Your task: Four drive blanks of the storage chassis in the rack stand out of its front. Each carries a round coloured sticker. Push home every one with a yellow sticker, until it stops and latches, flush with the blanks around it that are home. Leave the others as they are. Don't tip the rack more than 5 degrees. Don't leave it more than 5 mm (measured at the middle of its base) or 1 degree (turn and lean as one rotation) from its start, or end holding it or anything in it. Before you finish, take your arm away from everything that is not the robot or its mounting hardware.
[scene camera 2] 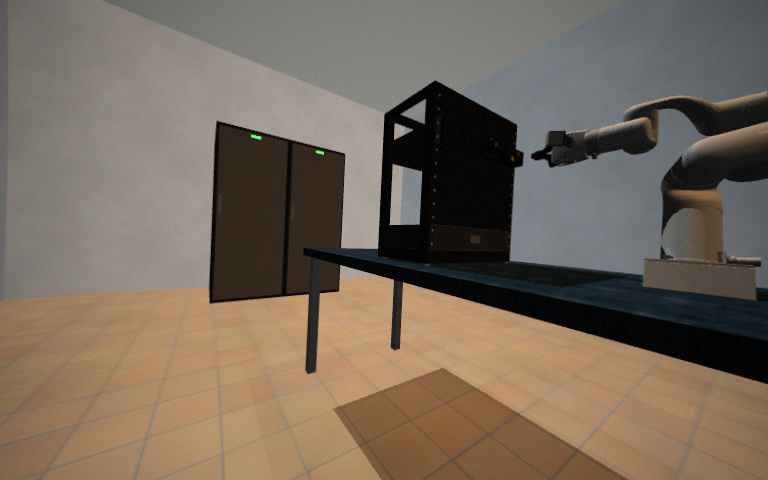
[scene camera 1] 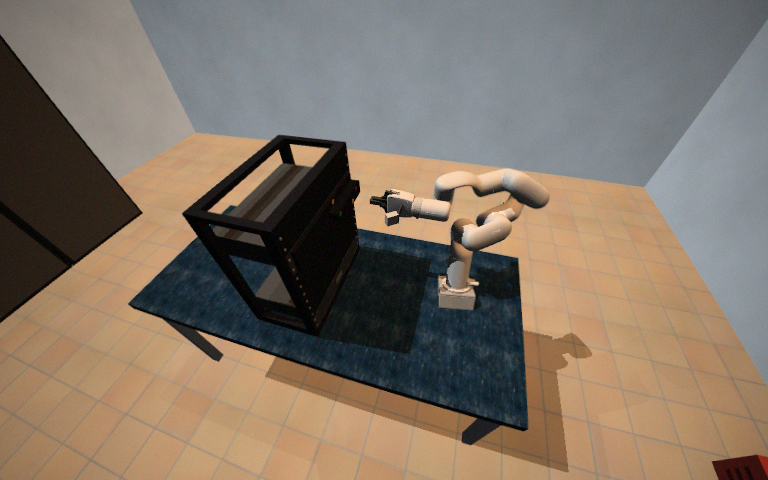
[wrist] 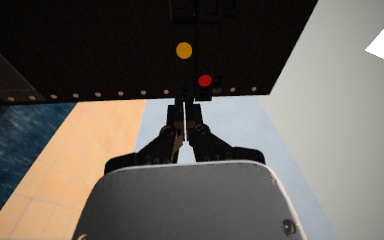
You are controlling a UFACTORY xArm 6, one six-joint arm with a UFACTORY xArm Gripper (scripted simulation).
Path:
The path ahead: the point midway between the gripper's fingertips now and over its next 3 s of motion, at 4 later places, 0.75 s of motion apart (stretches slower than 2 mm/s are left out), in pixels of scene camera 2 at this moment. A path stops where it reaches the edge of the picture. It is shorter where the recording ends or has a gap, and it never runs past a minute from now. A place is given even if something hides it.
The gripper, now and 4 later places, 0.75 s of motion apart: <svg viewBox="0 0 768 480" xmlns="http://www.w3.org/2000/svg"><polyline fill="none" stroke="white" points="532,156 519,160 517,160 514,161 511,161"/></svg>

